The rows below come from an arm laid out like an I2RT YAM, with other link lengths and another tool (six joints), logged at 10 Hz.
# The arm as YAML. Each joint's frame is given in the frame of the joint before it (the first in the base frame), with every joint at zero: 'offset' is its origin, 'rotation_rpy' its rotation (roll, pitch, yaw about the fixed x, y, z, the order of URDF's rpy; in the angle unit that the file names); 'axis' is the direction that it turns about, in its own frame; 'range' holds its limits. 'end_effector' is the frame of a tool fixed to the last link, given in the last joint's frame.
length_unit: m
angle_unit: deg
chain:
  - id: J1
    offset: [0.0, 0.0, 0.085]
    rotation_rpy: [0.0, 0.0, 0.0]
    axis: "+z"
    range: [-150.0, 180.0]
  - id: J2
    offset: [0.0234, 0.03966, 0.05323]
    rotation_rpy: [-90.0, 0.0, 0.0]
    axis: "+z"
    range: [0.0, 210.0]
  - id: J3
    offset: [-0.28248, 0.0, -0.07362]
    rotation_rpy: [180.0, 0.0, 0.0]
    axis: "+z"
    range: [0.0, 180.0]
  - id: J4
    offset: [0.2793, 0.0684, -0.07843]
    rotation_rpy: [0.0, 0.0, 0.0]
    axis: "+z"
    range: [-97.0, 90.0]
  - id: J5
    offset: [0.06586, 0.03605, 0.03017]
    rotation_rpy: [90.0, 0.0, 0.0]
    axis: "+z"
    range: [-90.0, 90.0]
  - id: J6
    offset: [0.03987, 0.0, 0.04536]
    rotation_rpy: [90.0, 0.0, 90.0]
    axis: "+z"
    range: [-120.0, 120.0]
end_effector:
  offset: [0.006, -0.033, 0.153]
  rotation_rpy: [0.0, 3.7, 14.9]
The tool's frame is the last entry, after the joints.
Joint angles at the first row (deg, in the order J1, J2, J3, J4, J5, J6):
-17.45, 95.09, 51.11, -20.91, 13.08, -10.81
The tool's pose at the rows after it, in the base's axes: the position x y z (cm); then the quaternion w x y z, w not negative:
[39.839, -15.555, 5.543, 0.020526, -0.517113, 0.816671, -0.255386]
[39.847, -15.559, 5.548, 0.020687, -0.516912, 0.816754, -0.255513]
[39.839, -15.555, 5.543, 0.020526, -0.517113, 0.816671, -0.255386]
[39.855, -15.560, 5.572, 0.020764, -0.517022, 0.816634, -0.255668]
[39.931, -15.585, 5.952, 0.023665, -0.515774, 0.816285, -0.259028]
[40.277, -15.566, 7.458, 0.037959, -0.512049, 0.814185, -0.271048]
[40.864, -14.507, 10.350, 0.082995, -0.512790, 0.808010, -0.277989]
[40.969, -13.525, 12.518, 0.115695, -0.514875, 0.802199, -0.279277]
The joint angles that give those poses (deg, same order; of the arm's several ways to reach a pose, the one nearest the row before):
-17.43, 95.09, 51.11, -20.89, 13.08, -10.81
-17.43, 95.09, 51.11, -20.86, 13.08, -10.79
-17.43, 95.09, 51.11, -20.89, 13.08, -10.81
-17.43, 95.07, 51.13, -20.88, 13.08, -10.81
-17.43, 94.54, 51.16, -20.91, 13.08, -10.79
-17.43, 92.47, 51.24, -20.91, 12.71, -10.79
-17.43, 87.88, 51.24, -21.63, 9.13, -10.81
-17.43, 84.23, 51.24, -22.81, 6.22, -10.79

